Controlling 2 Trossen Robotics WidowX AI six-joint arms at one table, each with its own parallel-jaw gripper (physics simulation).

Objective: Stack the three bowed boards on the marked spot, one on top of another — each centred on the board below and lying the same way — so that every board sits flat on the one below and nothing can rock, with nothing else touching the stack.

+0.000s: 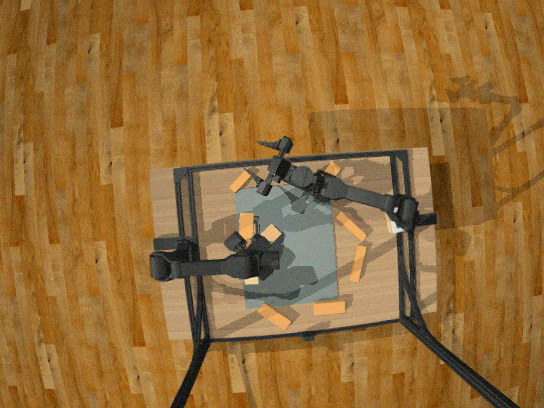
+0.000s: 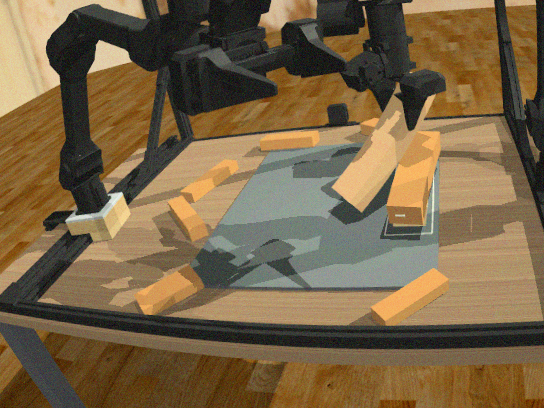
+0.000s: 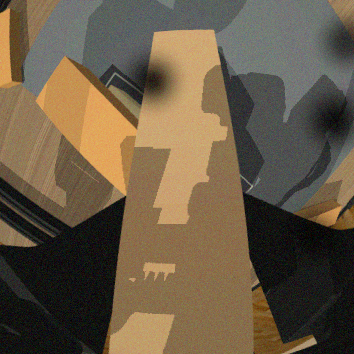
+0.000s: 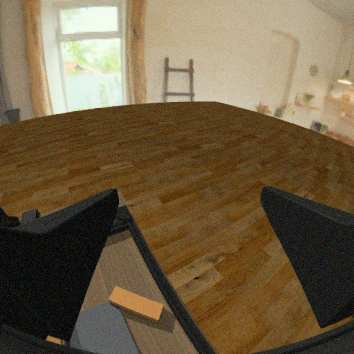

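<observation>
A tan bowed board is held tilted in my left gripper, its low end over the mat beside the stack. An orange bowed board lies over the marked outline. A pale yellow board shows partly beneath it; the rest is hidden. Whether the held board touches the orange one I cannot tell. My right gripper is open and empty, high above the table's edge.
Several orange blocks lie around the grey mat, including one near the stack's side. A white-topped pale block is by the right arm. Black frame beams border the table.
</observation>
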